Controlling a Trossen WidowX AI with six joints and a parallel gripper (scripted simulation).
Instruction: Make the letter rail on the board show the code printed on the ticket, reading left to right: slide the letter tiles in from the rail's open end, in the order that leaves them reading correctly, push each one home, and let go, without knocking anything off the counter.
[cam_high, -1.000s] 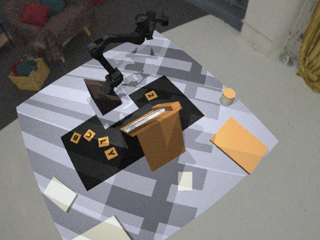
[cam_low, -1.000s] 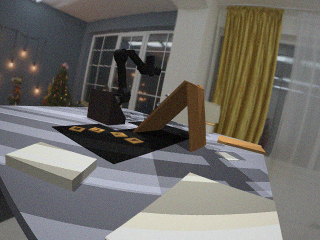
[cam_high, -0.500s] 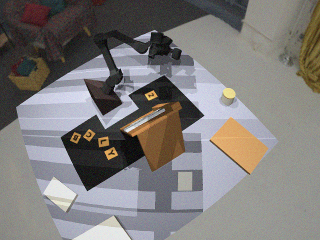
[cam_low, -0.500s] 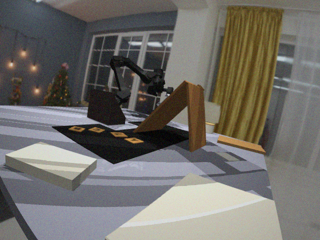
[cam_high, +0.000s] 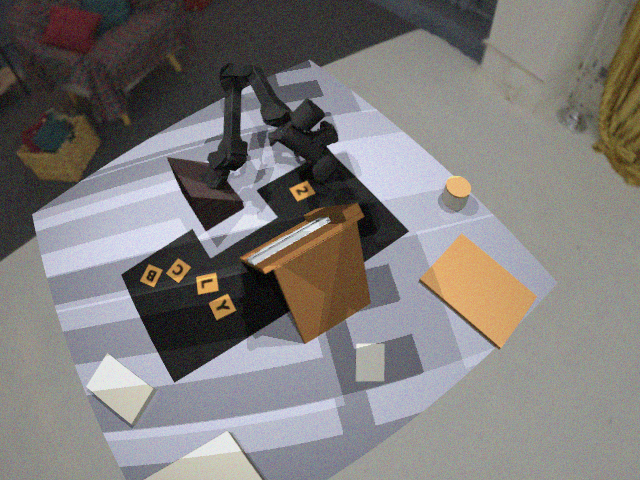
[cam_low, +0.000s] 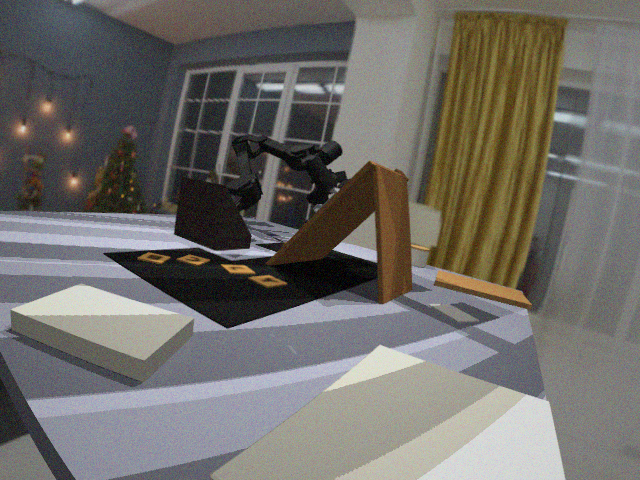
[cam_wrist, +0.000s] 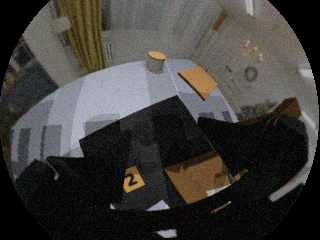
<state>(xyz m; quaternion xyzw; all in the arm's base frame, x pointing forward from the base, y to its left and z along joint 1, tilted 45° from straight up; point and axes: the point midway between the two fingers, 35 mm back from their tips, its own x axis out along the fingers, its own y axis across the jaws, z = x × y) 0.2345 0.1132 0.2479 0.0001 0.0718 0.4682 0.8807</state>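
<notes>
Right now the tile is 450 mm to the right of my gripper tip, 140 mm below it and 40 mm behind it. The rest, counted from my gripper tip: small lidded jar 270 mm to the left, 220 mm ahead, 110 mm below; then flat orange slab 470 mm ahead, 140 mm below, 100 mm to the left; then white card 410 mm ahead, 260 mm to the right, 140 mm below.
</notes>
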